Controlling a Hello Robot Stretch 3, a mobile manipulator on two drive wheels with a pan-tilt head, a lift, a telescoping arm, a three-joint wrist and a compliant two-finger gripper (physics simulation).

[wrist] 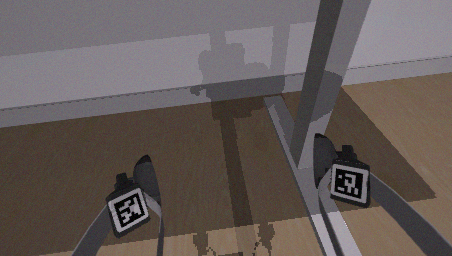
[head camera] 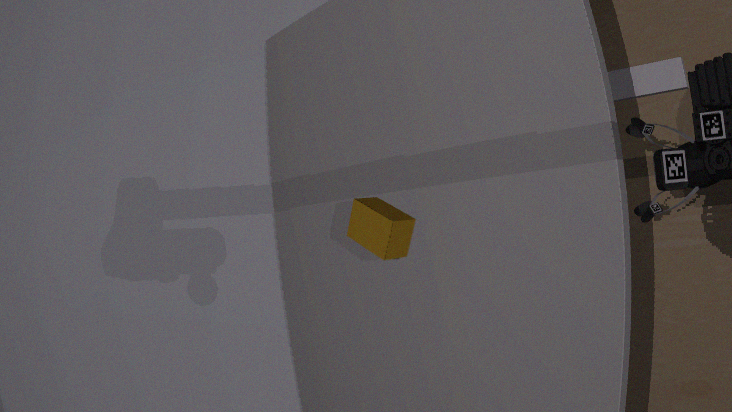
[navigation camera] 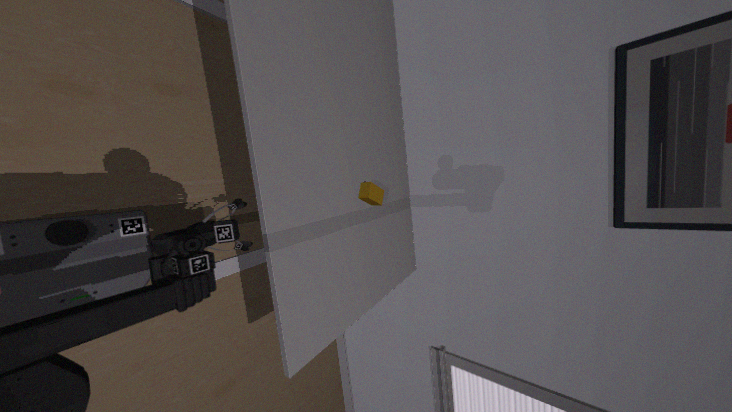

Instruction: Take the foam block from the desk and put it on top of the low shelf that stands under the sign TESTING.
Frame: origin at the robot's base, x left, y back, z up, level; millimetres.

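Where they show: gripper, fingertip midpoint: (wrist: pixel 233 162) (head camera: pixel 635 170) (navigation camera: pixel 246 223); robot's base at its link origin: (navigation camera: pixel 68 231).
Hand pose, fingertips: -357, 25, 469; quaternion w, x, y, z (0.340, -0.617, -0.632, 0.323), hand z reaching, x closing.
Each offset is from my fingertips to the centre of the thing, as dx, dy, dz. "spot": to the spot under its first point. Level surfaces: height alone.
The foam block, a yellow box @(-339, -60, +273) (head camera: pixel 380 230) (navigation camera: pixel 371 193), rests on the grey desk @(dz +251) (head camera: pixel 512 317) (navigation camera: pixel 317 92), nearer the wall side than the front edge in the navigation view. My gripper (head camera: pixel 640 169) (navigation camera: pixel 241 224) (wrist: pixel 233 162) is open with its fingers wide apart and nothing between them. It is just off the desk's front edge, well apart from the block. The wrist view looks at the floor and wall beneath the desk; the block does not show there. The low shelf and the sign TESTING do not show in these views.
A desk leg @(spot: -310, +209, -126) (wrist: pixel 315 75) rises from a metal foot (wrist: pixel 310 195), which runs close by the right finger in the wrist view. The wall stands behind the desk. A framed picture (navigation camera: pixel 620 138) hangs there, and a grey-framed light panel (navigation camera: pixel 486 394) stands at the lower right.
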